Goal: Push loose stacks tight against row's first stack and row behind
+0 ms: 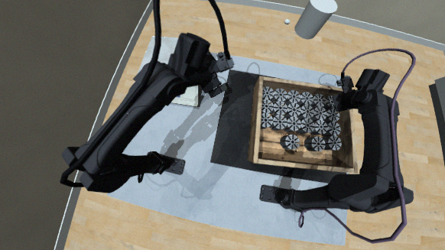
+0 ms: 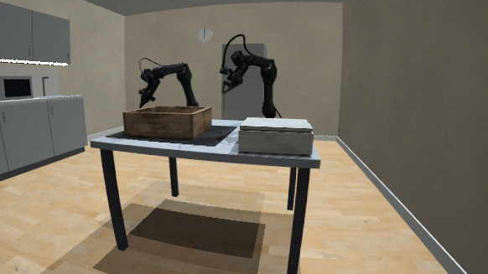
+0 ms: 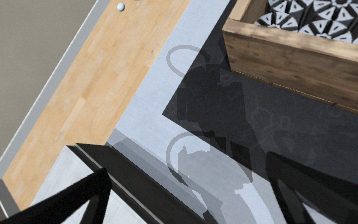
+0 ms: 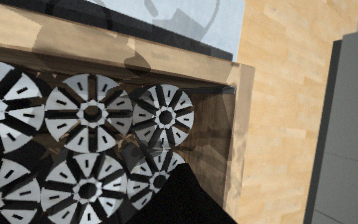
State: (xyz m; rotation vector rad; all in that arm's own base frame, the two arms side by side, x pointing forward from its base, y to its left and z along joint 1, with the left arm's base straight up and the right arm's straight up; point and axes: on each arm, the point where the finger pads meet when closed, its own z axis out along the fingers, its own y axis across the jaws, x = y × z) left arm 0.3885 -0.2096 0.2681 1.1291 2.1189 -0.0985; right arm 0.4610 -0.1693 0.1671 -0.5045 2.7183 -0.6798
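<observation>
My right hand is 13 cm past the wooden crate, 13 cm to the right of it and 12 cm above it. The rest, counted from my right hand: dark mat 12 cm behind, 17 cm to the left, 17 cm below; white box 2 cm ahead, 82 cm to the left, 9 cm below.
</observation>
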